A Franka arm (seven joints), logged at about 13 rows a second.
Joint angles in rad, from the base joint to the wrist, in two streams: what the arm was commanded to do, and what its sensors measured. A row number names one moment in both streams.
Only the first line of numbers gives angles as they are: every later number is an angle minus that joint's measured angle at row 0.
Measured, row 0: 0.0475 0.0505 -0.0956 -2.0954 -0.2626 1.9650 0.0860
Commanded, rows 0 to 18: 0.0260 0.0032 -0.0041 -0.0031 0.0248 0.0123 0.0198; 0.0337 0.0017 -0.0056 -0.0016 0.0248 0.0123 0.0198; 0.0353 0.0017 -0.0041 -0.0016 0.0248 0.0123 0.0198; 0.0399 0.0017 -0.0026 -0.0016 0.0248 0.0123 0.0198; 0.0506 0.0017 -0.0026 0.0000 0.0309 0.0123 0.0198; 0.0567 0.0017 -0.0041 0.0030 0.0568 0.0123 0.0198; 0.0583 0.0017 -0.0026 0.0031 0.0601 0.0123 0.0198; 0.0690 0.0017 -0.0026 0.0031 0.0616 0.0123 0.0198; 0.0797 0.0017 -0.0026 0.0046 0.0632 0.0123 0.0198; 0.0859 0.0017 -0.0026 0.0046 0.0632 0.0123 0.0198; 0.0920 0.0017 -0.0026 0.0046 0.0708 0.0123 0.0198; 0.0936 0.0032 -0.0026 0.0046 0.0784 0.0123 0.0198; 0.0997 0.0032 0.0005 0.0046 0.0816 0.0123 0.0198; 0.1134 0.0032 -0.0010 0.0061 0.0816 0.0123 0.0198; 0.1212 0.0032 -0.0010 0.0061 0.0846 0.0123 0.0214; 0.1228 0.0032 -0.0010 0.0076 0.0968 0.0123 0.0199; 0.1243 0.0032 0.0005 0.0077 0.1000 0.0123 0.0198; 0.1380 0.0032 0.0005 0.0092 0.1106 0.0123 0.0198; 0.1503 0.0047 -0.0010 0.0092 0.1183 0.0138 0.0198
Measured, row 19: 0.1226 -0.0001 0.0030 0.0040 0.0751 0.0060 0.0046
